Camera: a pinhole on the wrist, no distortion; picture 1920 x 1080 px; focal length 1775.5 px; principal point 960.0 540.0 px. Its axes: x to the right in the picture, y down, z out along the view. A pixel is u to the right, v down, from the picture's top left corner.
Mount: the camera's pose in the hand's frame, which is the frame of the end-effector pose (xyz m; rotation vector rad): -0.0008 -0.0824 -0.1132 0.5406 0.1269 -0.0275
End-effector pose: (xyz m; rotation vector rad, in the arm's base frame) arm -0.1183 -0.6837 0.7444 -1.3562 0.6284 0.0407
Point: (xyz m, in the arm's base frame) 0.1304 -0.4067 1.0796
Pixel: 651.9 667.6
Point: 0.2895 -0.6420 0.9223
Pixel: 1823.8 506.2
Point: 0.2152 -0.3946 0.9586
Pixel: 1031.1 970.5
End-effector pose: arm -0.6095 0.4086 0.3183 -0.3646 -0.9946 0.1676
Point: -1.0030 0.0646 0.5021
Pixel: 194.7 384.4
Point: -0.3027 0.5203 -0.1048
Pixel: behind the camera
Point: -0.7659 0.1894 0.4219
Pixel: 338.9 427.2
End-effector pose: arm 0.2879 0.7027 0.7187 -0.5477 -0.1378 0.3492
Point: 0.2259 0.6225 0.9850
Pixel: 296.3 913.2
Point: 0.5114 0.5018 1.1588
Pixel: 1334.2 42.6
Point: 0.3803 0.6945 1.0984
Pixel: 1135.2 883.9
